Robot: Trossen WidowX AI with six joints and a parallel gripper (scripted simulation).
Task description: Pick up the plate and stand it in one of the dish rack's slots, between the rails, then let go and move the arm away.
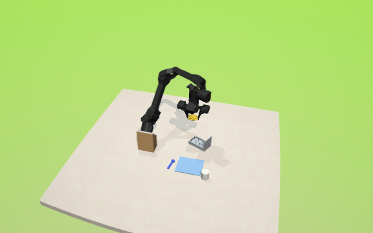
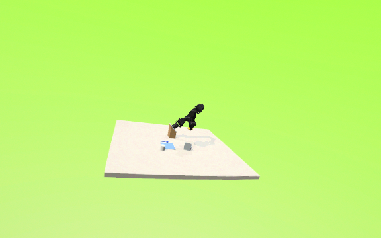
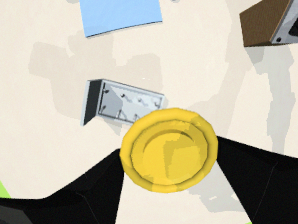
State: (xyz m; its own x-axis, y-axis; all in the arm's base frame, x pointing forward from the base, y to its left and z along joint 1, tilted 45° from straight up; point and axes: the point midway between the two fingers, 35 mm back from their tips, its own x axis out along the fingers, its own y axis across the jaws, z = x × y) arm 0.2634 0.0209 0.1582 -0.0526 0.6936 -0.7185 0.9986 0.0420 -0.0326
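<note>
The grey dish rack is 50 mm ahead of my gripper tip and 170 mm below it. From my gripper tip the other things lie so: white cup (160 mm ahead, 270 mm to the right, 170 mm below); then yellow plate (10 mm above); then blue spoon (60 mm behind, 220 mm to the right, 190 mm below).
</note>
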